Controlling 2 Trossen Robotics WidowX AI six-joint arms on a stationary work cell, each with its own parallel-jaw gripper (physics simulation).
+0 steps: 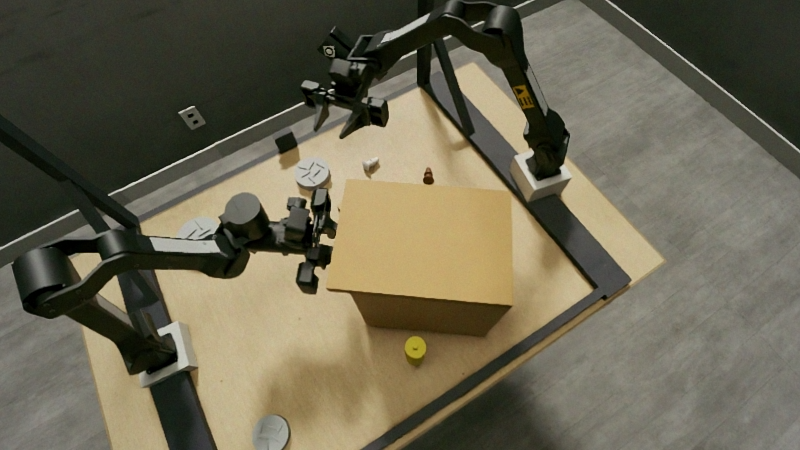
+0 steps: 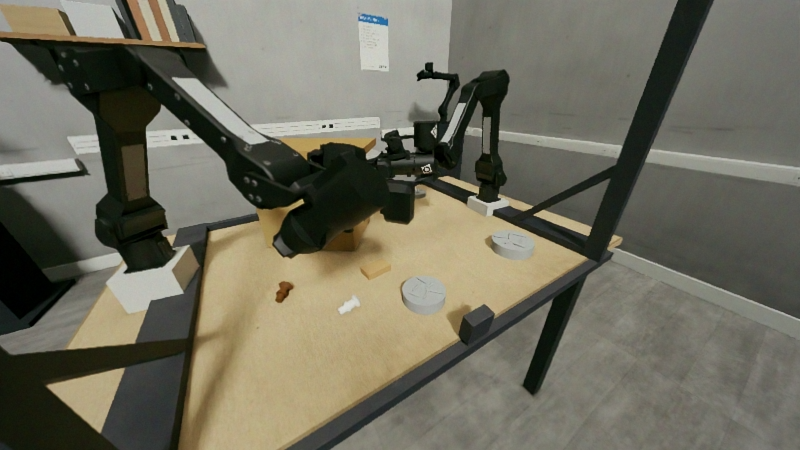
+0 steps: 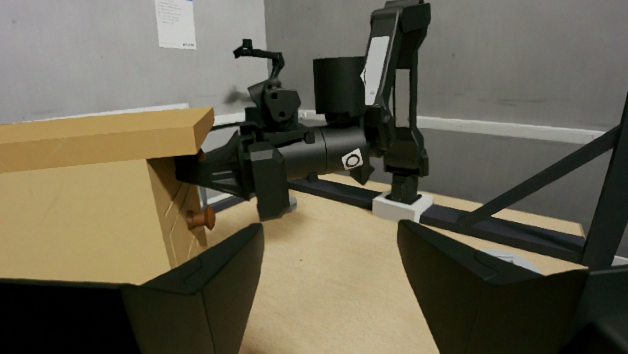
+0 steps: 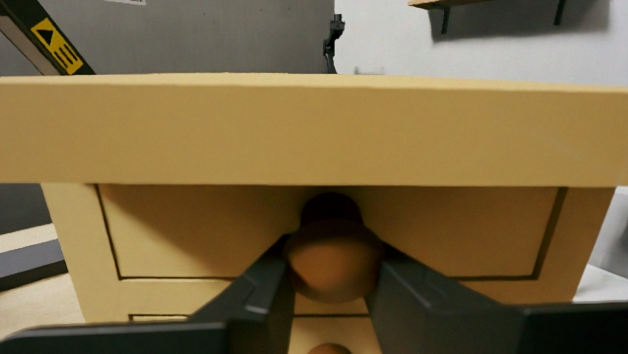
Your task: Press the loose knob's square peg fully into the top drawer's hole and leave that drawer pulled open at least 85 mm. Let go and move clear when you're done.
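Seen in the pictures: left gripper, fingertip midpoint: [image 1: 327,134] [image 3: 330,232]; right gripper, fingertip midpoint: [image 3: 177,171] [image 4: 325,243]; left arm's base, origin of the base link: [image 1: 543,166] [image 2: 152,261]; right arm's base, origin of the base link: [image 1: 159,353] [image 2: 488,198] [image 3: 403,197].
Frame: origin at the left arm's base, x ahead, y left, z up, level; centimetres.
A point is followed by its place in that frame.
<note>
The wooden cabinet [image 1: 425,240] @(x 36.3, y 15.1, z 18.7 cm) [image 3: 90,220] @(x 37.3, y 2.8, z 12.5 cm) [image 4: 310,135] @(x 48.9, y 7.2, z 17.7 cm) stands mid-table. Its top drawer [image 4: 480,230] @(x 48.4, y 14.5, z 13.5 cm) looks shut, its front outlined by narrow gaps under the overhanging top. My right gripper [image 1: 331,240] [image 3: 177,171] @(x 45.8, y 9.4, z 12.9 cm) is shut on a brown round knob [image 4: 332,265] @(x 48.6, y 8.1, z 14.2 cm) and holds it at the middle of that drawer front. The knob's dark stem reaches to the front; the peg and hole are hidden, so its depth cannot be told. My left gripper [image 1: 330,132] @(x 45.4, y -14.2, z 15.6 cm) [image 3: 330,232] @(x 45.4, y -14.2, z 15.6 cm) is partly open and empty, high above the table, away from the cabinet.
A lower knob [image 3: 202,218] @(x 47.3, y 8.3, z 7.3 cm) [image 4: 329,349] @(x 46.4, y 9.5, z 8.1 cm) sits below. A brown piece [image 1: 427,175] @(x 24.6, y -10.8, z -6.0 cm) [image 2: 283,291] @(x 24.5, y -12.0, z -5.9 cm), a white piece [image 1: 369,163] @(x 37.0, y -19.5, z -6.0 cm) [image 2: 349,305] @(x 36.6, y -20.5, z -6.2 cm), a wooden block [image 2: 375,269] @(x 44.3, y -11.3, z -6.3 cm), grey discs [image 1: 312,172] @(x 51.4, y -21.8, z -5.5 cm) [image 2: 423,294] @(x 50.9, y -23.6, z -5.5 cm), a black cube [image 1: 285,142] @(x 55.7, y -32.8, z -4.6 cm) [image 2: 476,324] @(x 54.3, y -35.6, z -2.5 cm) and a yellow cylinder [image 1: 415,350] @(x 43.2, y 28.9, z 4.7 cm) stand around it.
</note>
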